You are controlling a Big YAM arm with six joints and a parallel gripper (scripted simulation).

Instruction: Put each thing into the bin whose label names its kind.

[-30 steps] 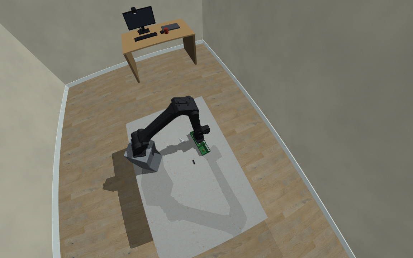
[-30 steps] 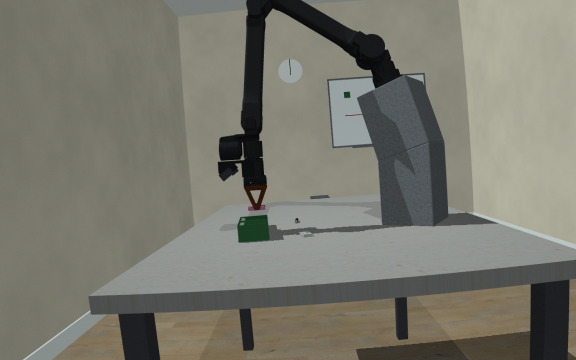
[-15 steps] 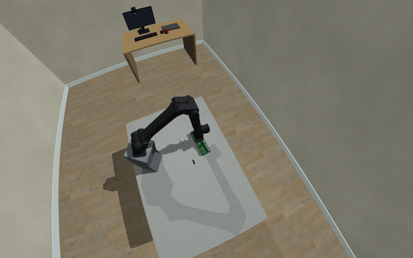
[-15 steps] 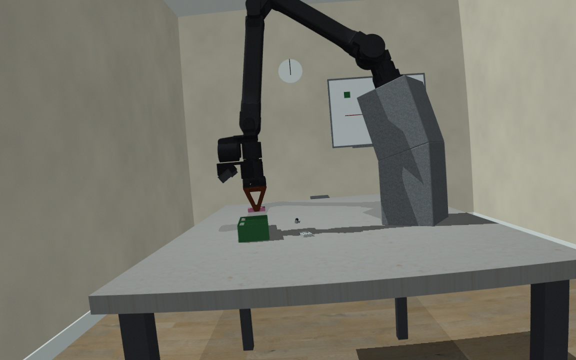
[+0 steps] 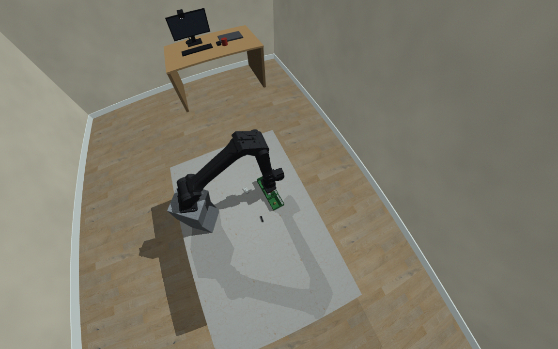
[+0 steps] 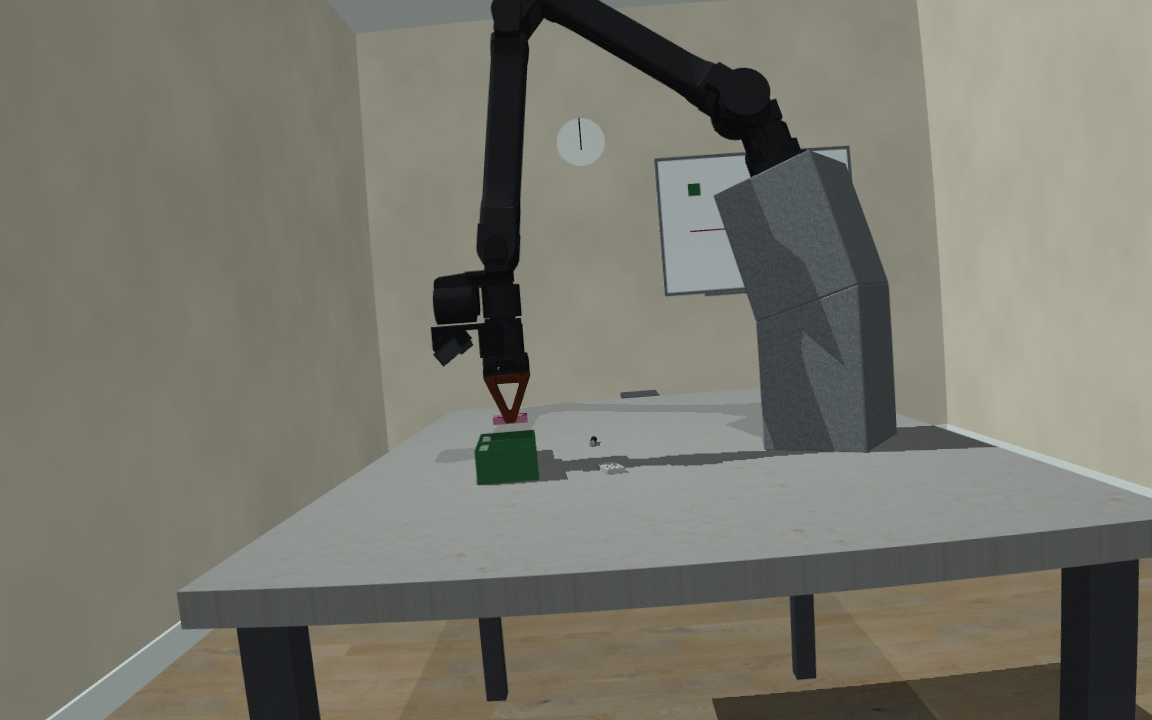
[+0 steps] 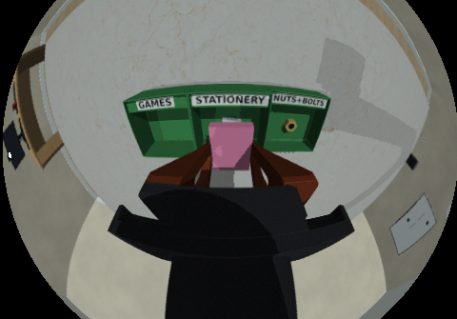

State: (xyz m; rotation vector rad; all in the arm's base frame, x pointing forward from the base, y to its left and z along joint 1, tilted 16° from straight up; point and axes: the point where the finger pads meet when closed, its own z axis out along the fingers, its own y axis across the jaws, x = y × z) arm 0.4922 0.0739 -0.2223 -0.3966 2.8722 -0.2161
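Right now the grey-white piece is 6 cm below my hand. From my hand the other things lie so: pink eraser right at my hand; brass nut 8 cm to the right, 6 cm below, 2 cm ahead; white domino 16 cm behind, 7 cm to the left, 7 cm below.
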